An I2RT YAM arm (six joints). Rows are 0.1 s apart.
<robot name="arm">
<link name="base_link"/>
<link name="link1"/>
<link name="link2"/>
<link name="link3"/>
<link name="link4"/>
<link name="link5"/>
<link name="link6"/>
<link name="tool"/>
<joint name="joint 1" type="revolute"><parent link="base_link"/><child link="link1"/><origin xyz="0 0 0.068" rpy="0 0 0"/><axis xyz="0 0 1"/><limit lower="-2.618" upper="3.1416"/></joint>
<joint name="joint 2" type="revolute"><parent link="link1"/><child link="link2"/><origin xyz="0.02 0.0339 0.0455" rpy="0 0 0"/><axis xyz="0 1 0"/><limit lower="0" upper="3.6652"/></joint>
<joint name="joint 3" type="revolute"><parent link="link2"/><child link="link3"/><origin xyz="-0.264 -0.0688 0" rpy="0 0 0"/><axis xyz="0 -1 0"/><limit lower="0" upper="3.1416"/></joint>
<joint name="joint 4" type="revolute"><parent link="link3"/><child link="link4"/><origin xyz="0.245 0.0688 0.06" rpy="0 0 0"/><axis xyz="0 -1 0"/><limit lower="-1.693" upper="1.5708"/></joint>
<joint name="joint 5" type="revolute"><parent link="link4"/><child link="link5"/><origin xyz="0.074 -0.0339 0.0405" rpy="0 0 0"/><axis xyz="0 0 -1"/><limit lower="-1.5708" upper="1.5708"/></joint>
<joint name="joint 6" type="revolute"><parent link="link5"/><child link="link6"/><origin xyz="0.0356 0 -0.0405" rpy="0 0 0"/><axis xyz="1 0 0"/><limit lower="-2.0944" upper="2.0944"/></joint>
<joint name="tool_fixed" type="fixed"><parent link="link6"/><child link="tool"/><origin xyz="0 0 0" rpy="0 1.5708 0"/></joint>
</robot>
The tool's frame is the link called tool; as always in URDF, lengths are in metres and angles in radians.
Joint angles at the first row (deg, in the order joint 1, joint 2, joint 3, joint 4, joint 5, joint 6):
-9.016, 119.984, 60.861, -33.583, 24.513, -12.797
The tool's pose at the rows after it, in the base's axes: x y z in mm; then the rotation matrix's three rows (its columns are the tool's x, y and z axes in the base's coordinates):
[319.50, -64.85, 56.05], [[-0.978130, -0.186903, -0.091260], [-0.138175, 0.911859, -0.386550], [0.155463, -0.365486, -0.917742]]
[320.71, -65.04, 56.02], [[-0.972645, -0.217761, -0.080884], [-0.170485, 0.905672, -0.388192], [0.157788, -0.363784, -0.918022]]
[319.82, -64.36, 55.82], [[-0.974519, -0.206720, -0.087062], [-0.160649, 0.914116, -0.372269], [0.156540, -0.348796, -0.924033]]
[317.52, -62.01, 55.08], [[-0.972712, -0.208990, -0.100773], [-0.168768, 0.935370, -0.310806], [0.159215, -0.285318, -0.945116]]
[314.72, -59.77, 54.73], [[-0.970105, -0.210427, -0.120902], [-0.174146, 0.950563, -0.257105], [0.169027, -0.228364, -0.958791]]
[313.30, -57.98, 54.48], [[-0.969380, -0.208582, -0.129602], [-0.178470, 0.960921, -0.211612], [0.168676, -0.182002, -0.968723]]
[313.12, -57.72, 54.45], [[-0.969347, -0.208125, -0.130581], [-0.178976, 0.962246, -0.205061], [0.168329, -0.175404, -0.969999]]
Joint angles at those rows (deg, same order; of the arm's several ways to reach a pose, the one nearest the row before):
-8.995, 119.983, 60.860, -32.730, 23.332, -18.372
-8.995, 119.984, 60.861, -32.075, 23.332, -20.426
-8.993, 119.984, 60.860, -32.600, 22.414, -19.660
-9.015, 119.983, 60.839, -33.934, 18.830, -19.703
-9.016, 119.985, 60.840, -35.572, 15.835, -19.682
-9.017, 119.985, 60.840, -36.447, 13.256, -19.705
-9.016, 119.983, 60.838, -36.556, 12.885, -19.704

